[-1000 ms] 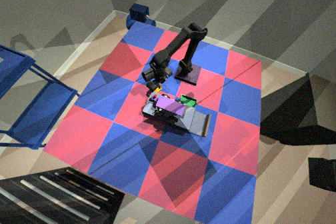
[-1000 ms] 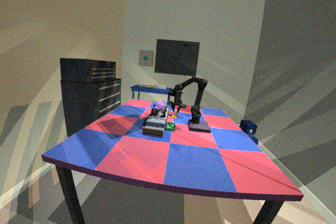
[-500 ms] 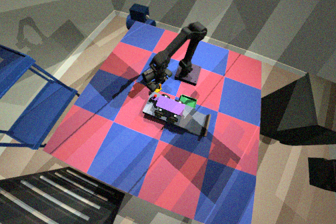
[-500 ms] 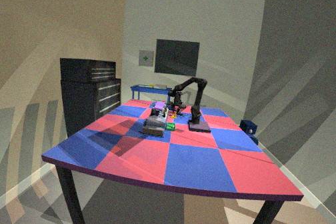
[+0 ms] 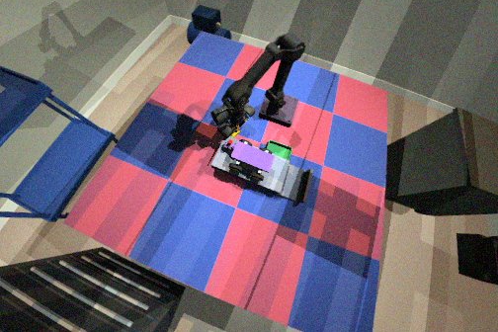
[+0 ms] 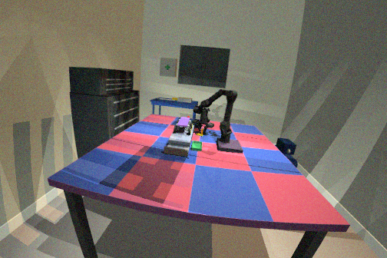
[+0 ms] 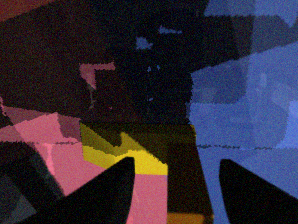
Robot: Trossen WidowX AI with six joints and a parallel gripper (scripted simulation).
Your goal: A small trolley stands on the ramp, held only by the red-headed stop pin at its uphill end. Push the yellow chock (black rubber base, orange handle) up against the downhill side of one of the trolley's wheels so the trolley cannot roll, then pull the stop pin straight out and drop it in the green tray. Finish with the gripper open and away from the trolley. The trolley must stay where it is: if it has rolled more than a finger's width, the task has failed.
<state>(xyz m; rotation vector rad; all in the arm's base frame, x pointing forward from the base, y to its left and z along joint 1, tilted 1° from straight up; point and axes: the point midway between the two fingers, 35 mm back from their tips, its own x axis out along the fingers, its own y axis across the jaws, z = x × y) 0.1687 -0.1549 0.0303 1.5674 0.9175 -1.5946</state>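
Right now the red-headed stop pin is 130 mm ahead of my gripper tip and 100 mm above it. The rest, counted from my gripper tip: grey ramp: 160 mm ahead, 110 mm to the left, 20 mm above; trolley: 160 mm ahead, 100 mm to the left, 80 mm above; yellow chock: 20 mm ahead, 10 mm to the right, 10 mm below.
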